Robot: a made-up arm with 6 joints. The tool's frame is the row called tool.
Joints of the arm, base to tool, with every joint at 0 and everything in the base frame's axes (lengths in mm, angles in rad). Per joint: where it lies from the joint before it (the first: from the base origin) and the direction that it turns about. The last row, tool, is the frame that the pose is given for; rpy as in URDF.
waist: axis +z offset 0 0 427.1
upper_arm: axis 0 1 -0.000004 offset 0 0 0
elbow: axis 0 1 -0.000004 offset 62.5 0 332.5
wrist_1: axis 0 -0.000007 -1 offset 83.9 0 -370.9
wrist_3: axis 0 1 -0.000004 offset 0 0 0
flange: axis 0 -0.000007 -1 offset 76.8 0 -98.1
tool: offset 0 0 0 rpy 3.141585 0 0
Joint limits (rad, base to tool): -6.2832..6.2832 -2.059..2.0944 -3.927..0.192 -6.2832..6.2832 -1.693..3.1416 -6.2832..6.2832
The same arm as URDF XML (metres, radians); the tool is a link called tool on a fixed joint. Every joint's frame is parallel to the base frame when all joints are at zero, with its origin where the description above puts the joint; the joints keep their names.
<robot name="arm">
<joint name="tool_fixed" type="fixed"><parent link="link6"/><child link="tool"/><origin xyz="0 0 0" rpy="3.1416 0 0"/></joint>
<joint name="flange" type="revolute"><parent link="link5"/><child link="link6"/><origin xyz="0.0768 0 -0.0981" rpy="0 0 0"/><axis xyz="0 0 -1"/><limit lower="-6.2832" upper="6.2832"/></joint>
<joint name="wrist_3" type="revolute"><parent link="link4"/><child link="link5"/><origin xyz="0 0 0" rpy="0 0 0"/><axis xyz="0 1 0"/><limit lower="-1.693" upper="3.1416"/></joint>
<joint name="wrist_1" type="revolute"><parent link="link3"/><child link="link4"/><origin xyz="0.0839 0 -0.3709" rpy="0 0 0"/><axis xyz="0 0 -1"/><limit lower="-6.2832" upper="6.2832"/></joint>
<joint name="elbow" type="revolute"><parent link="link2"/><child link="link3"/><origin xyz="0.0625 0 0.3325" rpy="0 0 0"/><axis xyz="0 1 0"/><limit lower="-3.927" upper="0.192"/></joint>
<joint name="upper_arm" type="revolute"><parent link="link1"/><child link="link2"/><origin xyz="0 0 0" rpy="0 0 0"/><axis xyz="0 1 0"/><limit lower="-2.059" upper="2.0944"/></joint>
<joint name="waist" type="revolute"><parent link="base_link"/><child link="link1"/><origin xyz="0 0 0.4271" rpy="0 0 0"/><axis xyz="0 0 1"/><limit lower="-6.2832" upper="6.2832"/></joint>
<link name="base_link"/>
<link name="link1"/>
<link name="link2"/>
<link name="link3"/>
<link name="link4"/>
<link name="link5"/>
<link name="link6"/>
<link name="tool"/>
</robot>

